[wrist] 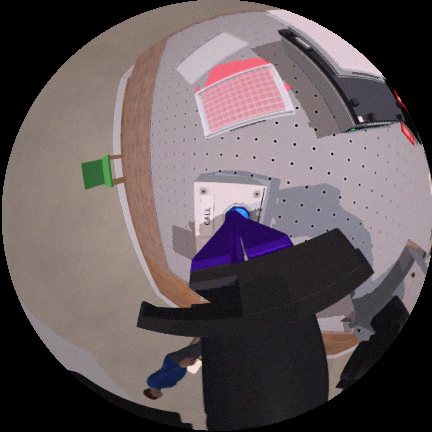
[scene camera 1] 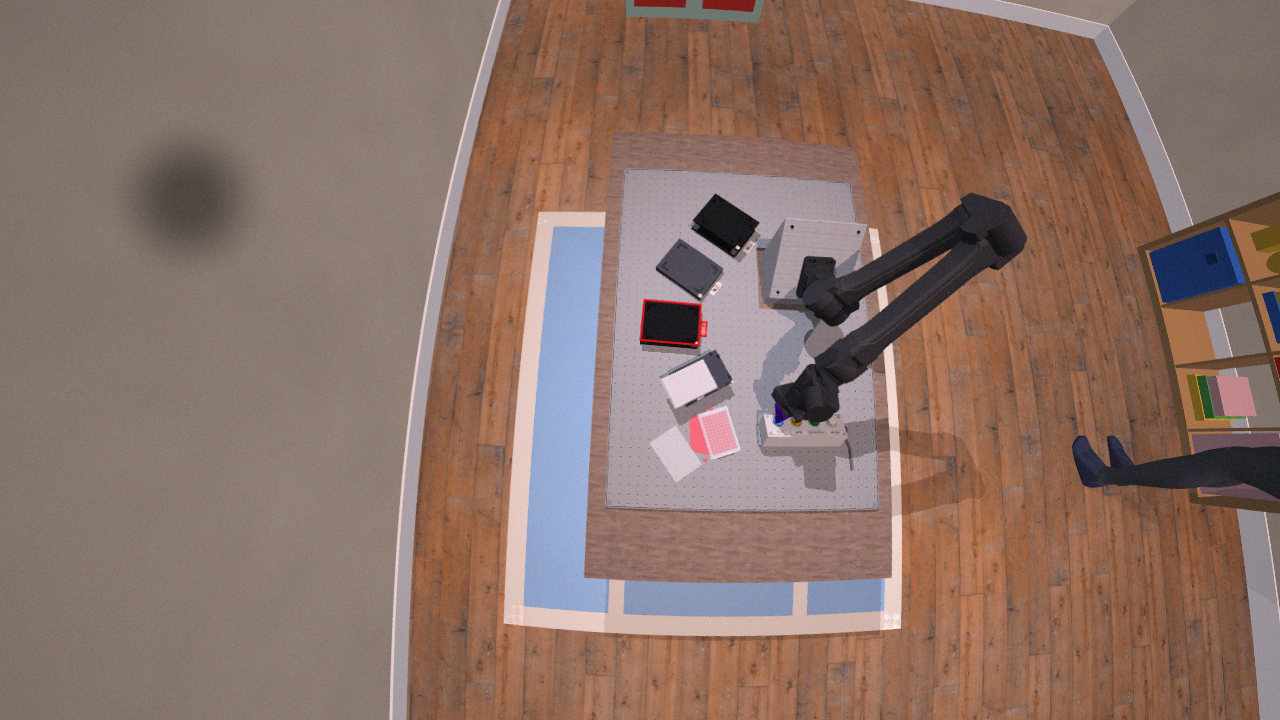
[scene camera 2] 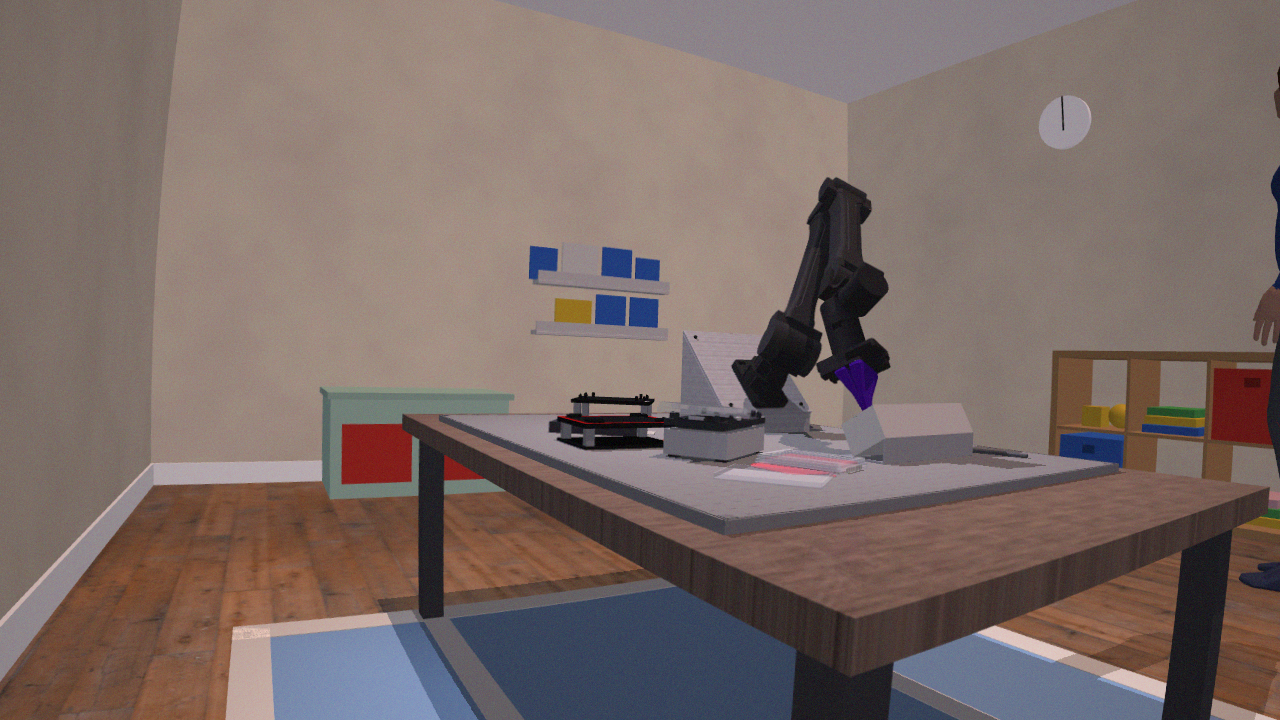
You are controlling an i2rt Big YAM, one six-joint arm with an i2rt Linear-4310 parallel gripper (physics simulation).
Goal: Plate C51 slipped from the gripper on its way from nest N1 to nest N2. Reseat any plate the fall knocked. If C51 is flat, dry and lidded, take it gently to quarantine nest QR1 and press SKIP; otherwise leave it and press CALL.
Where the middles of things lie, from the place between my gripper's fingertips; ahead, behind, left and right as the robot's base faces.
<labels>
My gripper is now 140 mm short of the pink well plate (scene camera 1: pixel 717 427), 30 mm to the right of it and 60 mm above it. From my hand the other things lie so: white-lidded plate (scene camera 1: pixel 693 381): 230 mm ahead, 100 mm to the right; white sheet (scene camera 2: pixel 799 478): 260 mm ahead, 90 mm to the left, 60 mm below.
</labels>
